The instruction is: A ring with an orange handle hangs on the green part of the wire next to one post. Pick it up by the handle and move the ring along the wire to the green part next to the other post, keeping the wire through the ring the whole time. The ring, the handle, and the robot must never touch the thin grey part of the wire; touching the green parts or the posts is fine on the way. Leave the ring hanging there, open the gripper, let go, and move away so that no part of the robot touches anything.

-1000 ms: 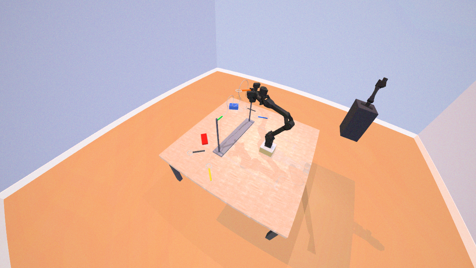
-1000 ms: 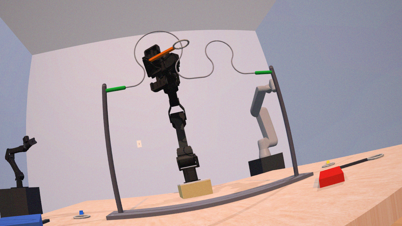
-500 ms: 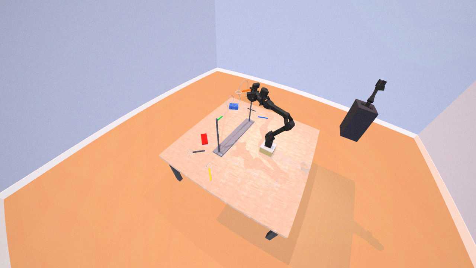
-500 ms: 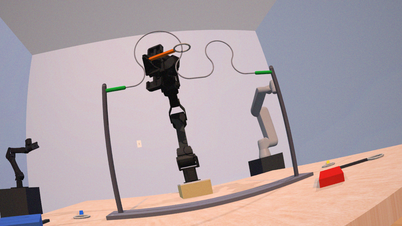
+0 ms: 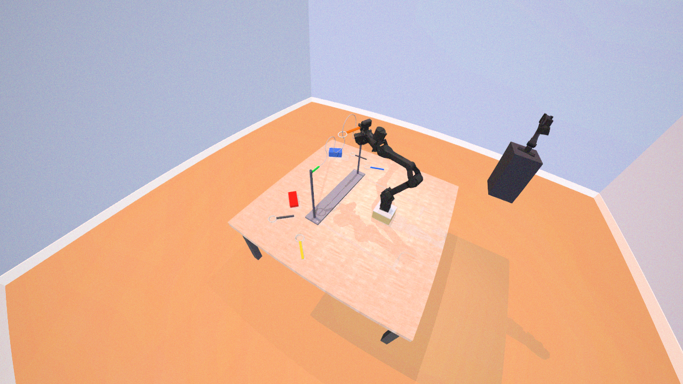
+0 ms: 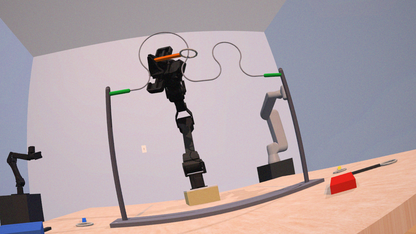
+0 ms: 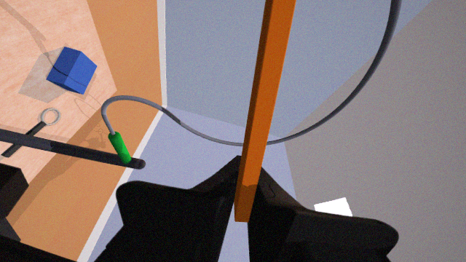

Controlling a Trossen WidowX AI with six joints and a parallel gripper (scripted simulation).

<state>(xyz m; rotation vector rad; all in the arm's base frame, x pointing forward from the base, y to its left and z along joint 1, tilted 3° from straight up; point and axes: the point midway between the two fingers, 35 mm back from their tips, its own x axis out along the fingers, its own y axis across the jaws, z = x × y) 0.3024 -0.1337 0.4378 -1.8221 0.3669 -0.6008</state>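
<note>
Now: gripper tip 220 mm above the wire rig, 140 mm to the right of it and 50 mm short of it. Also, from my gripper tip: orange-handled ring: 90 mm to the left, 20 mm below, 20 mm ahead; blue block: 490 mm below, 320 mm ahead, 310 mm to the right; blue-handled ring: 520 mm below, 290 mm to the right, 50 mm behind.
</note>
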